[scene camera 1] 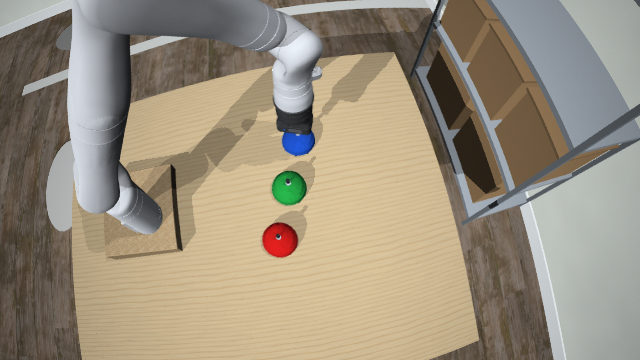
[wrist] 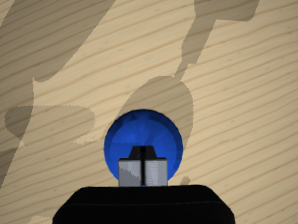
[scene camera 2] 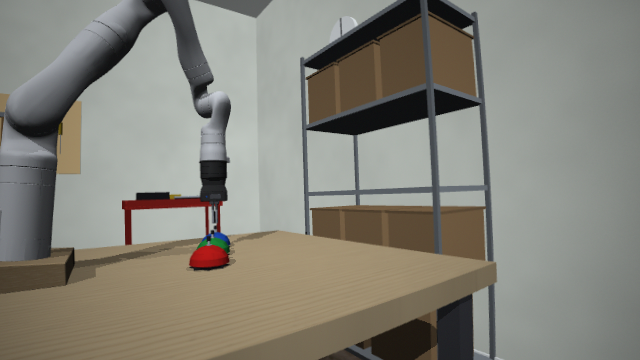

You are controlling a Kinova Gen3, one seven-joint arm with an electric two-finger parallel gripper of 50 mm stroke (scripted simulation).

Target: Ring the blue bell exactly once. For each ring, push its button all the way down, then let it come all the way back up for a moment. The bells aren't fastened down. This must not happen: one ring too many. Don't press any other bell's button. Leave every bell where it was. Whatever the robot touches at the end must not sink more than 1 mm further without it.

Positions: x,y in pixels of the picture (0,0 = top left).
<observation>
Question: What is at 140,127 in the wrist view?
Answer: A blue bell.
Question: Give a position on a green bell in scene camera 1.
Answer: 289,188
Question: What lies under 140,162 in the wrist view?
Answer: My gripper.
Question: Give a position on a red bell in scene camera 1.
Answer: At 286,242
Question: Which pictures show my gripper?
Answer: Scene camera 1, the wrist view and scene camera 2: all of them.
</observation>
